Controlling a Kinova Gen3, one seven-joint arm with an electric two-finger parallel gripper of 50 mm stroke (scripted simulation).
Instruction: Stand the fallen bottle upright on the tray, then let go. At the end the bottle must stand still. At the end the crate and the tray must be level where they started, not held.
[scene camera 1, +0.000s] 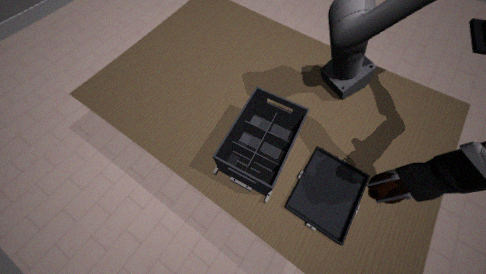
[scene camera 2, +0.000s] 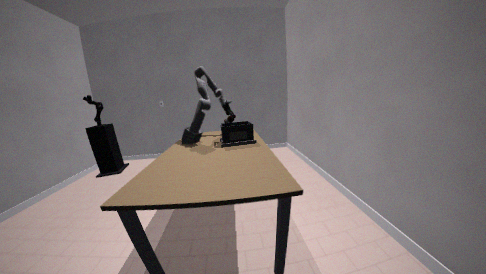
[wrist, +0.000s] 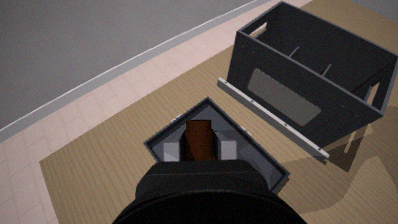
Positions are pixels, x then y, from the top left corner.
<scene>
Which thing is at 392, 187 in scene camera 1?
A brown bottle.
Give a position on a dark flat tray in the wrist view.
248, 149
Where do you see a dark crate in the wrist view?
At 282, 69
</scene>
